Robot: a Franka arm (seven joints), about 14 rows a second.
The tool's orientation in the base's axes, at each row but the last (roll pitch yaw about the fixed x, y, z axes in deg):
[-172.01 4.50 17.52]
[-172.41 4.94 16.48]
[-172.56 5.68 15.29]
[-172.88 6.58 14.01]
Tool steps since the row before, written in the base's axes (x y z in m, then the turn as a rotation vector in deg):
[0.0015 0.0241 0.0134 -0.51 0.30 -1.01]
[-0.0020 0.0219 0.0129 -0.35 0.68 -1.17]
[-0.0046 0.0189 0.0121 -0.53 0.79 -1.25]
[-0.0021 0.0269 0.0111 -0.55 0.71 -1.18]
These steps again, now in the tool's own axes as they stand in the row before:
[0.0076 -0.0243 -0.0108 -0.32 -0.29 1.09]
[0.0032 -0.0231 -0.0103 -0.04 -0.59 1.27]
[-0.0007 -0.0208 -0.0095 -0.18 -0.73 1.38]
[0.0032 -0.0278 -0.0082 -0.22 -0.67 1.31]

